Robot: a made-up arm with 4 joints. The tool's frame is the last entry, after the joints.
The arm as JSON. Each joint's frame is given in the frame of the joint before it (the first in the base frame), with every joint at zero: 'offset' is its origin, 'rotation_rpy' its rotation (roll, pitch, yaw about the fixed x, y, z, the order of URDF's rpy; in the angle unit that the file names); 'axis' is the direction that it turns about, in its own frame. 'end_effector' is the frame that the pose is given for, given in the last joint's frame.
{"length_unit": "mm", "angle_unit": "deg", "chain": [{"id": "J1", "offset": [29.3, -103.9, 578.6], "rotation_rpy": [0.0, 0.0, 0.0], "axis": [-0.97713, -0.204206, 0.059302]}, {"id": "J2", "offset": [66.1, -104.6, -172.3], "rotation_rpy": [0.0, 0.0, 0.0], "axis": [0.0, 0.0, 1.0]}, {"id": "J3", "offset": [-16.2, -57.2, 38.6], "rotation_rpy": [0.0, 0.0, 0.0], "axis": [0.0, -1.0, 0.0]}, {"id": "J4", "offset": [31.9, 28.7, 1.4], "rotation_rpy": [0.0, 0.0, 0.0], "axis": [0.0, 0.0, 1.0]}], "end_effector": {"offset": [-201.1, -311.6, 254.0], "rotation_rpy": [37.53, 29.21, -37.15]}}
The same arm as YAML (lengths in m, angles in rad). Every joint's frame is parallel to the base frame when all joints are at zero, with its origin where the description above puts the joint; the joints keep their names.
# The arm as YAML. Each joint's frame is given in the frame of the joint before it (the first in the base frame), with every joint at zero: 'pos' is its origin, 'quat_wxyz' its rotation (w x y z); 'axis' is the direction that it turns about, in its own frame. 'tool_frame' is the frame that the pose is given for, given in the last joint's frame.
length_unit: m
angle_unit: rad
joints:
  - joint: J1
    pos: [0.0293, -0.1039, 0.5786]
    quat_wxyz: [1.0, 0.0, 0.0, 0.0]
    axis: [-0.97713, -0.204206, 0.059302]
  - joint: J2
    pos: [0.0661, -0.1046, -0.1723]
    quat_wxyz: [1.0, 0.0, 0.0, 0.0]
    axis: [0.0, 0.0, 1.0]
  - joint: J3
    pos: [-0.0162, -0.0572, 0.0386]
    quat_wxyz: [1.0, 0.0, 0.0, 0.0]
    axis: [0.0, -1.0, 0.0]
  - joint: J4
    pos: [0.0319, 0.0287, 0.0014]
    quat_wxyz: [1.0, 0.0, 0.0, 0.0]
    axis: [0.0, 0.0, 1.0]
tool_frame:
  pos: [-0.2011, -0.3116, 0.254]
  quat_wxyz: [0.842682, 0.37113, 0.127153, -0.368757]

